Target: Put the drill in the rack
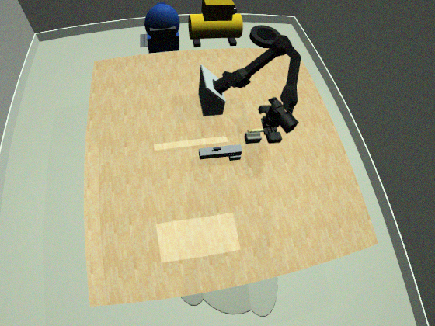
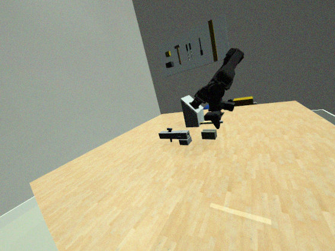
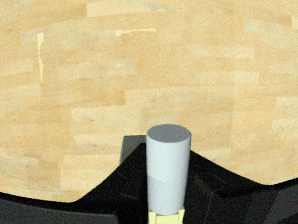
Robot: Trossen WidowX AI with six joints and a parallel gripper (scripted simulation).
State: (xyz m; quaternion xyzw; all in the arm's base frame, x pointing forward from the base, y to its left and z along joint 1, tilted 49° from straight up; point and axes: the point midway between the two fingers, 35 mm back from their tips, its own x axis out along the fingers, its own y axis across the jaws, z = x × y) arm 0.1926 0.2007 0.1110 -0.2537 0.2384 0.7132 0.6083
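My gripper tip is now 40 mm to the left of the drill bit and 30 mm below it. Round my gripper tip: rack (50 mm to the right, 30 mm below); then dark key (90 mm ahead, 240 mm to the right).
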